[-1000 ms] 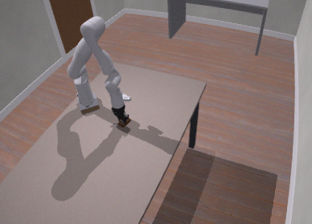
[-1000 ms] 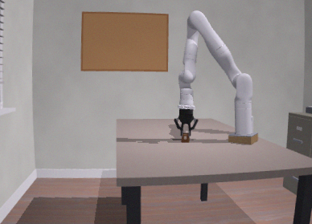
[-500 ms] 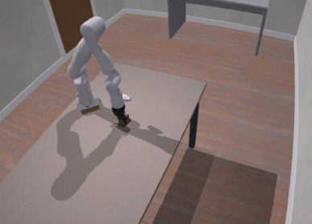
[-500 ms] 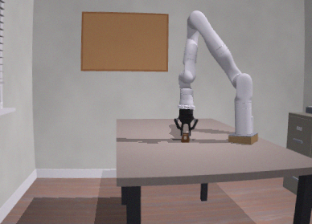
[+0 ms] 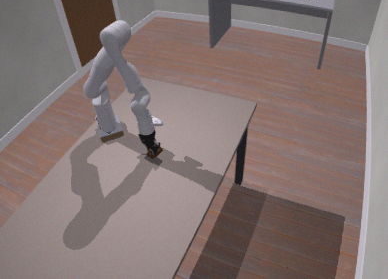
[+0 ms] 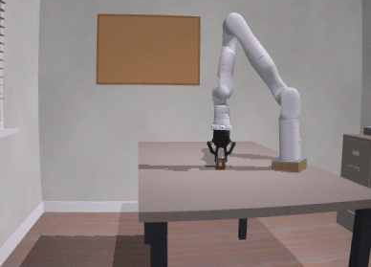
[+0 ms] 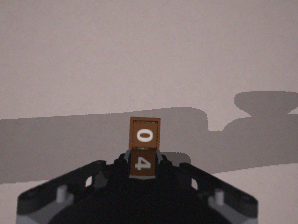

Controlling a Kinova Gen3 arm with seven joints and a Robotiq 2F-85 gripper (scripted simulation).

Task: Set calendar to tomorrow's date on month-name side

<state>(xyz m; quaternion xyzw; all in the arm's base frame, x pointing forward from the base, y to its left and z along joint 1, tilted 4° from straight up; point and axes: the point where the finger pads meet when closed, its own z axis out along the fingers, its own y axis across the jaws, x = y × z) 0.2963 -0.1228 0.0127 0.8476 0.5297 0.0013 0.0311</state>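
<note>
My hand is 3 cm above the brown calendar tray, 2 cm to the right of it and 1 cm short of it. Also, from my hand: brown number cube 3 cm to the left, 2 cm ahead, 1 cm below; then digit cube 1 cm below.
</note>
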